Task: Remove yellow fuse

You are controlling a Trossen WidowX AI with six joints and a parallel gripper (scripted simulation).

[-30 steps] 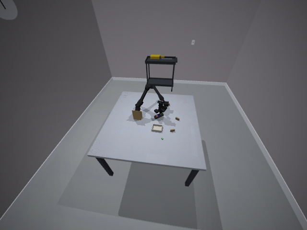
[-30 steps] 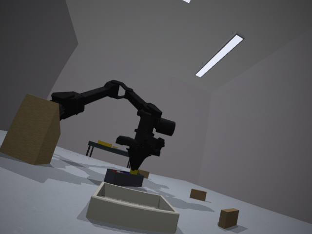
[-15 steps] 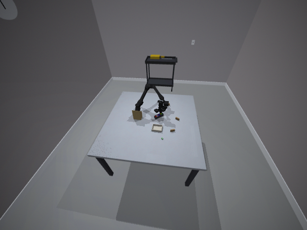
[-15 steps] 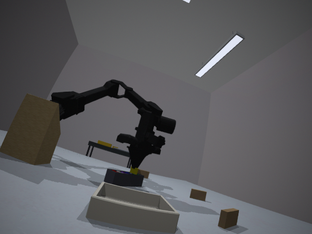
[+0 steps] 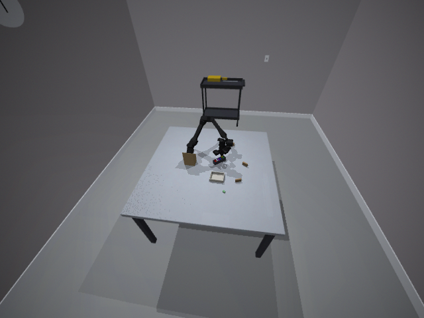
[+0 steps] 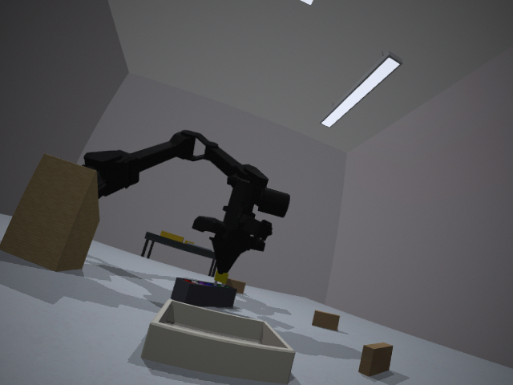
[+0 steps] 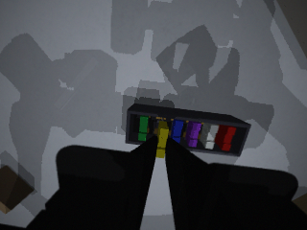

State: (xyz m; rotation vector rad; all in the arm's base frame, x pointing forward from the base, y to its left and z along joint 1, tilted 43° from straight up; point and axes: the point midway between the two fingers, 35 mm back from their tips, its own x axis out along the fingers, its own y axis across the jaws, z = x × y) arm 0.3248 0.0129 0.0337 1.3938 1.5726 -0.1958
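My gripper tip is now 5 cm past the tray, 24 cm to the left of it and 6 cm above it. Also, from my gripper tip: yellow fuse (1 cm below).
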